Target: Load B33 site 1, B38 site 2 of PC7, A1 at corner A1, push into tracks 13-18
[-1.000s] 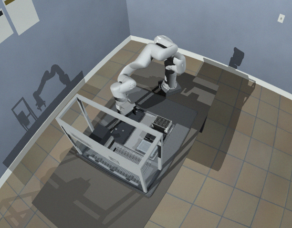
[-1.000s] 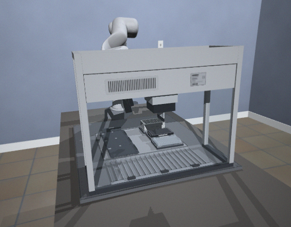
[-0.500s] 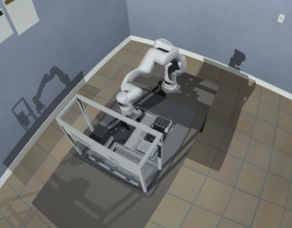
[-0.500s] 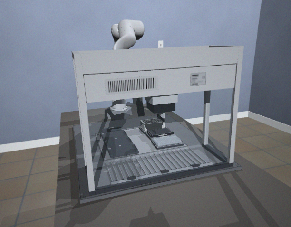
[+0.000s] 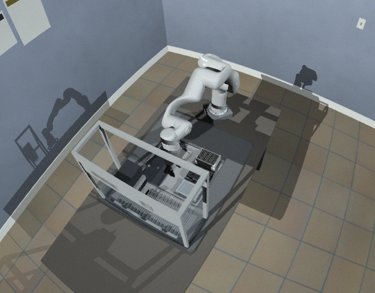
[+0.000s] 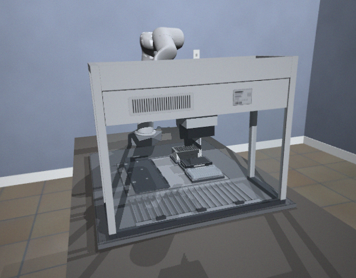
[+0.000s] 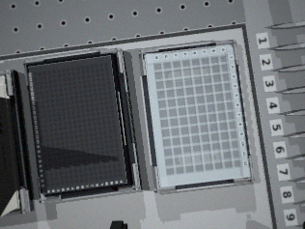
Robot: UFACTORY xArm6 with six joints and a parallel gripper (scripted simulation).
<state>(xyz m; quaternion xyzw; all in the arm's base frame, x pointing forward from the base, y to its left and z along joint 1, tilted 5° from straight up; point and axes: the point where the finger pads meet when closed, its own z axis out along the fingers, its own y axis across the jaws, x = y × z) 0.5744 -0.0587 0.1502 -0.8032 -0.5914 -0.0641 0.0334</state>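
Now: hand 30 mm short of the nest S3, 70 mm to the right of it and 160 mm above it. From my hand the other things lie so: frame post: 250 mm ahead, 390 mm to the right, 90 mm above; then plate carrier PC7: 110 mm behind, 150 mm to the right, 150 mm below; then dark 384-well plate B33: 80 mm behind, 90 mm to the left, 140 mm below.
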